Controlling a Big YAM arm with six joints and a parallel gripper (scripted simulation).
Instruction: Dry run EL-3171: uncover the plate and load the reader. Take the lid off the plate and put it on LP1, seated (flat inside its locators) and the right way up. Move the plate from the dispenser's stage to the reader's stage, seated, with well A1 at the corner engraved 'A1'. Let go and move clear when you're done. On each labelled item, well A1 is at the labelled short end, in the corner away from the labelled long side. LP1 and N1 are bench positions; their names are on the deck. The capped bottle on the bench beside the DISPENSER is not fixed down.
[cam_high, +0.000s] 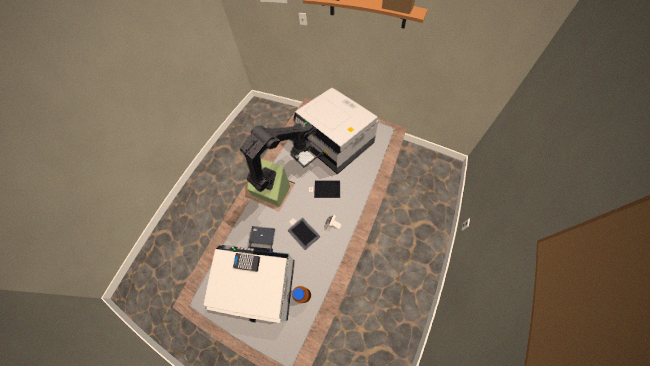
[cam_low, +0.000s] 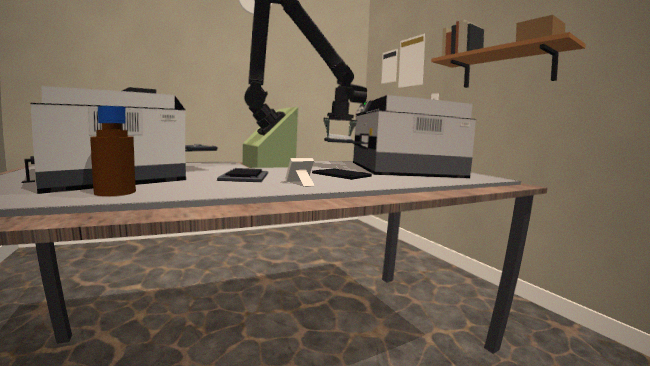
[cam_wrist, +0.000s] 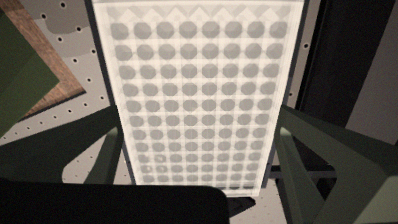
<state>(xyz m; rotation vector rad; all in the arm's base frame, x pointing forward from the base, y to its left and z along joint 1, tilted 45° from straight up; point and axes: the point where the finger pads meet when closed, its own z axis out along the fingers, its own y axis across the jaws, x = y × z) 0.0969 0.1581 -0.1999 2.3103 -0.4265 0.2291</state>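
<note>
Now: the lidded white well plate right at my hand. From my hand the other things lie so: black pad: 220 mm ahead, 100 mm to the right, 120 mm below; dark lid: 220 mm ahead, 420 mm to the right, 110 mm below; grey pad: 220 mm ahead, 420 mm to the right, 120 mm below.
</note>
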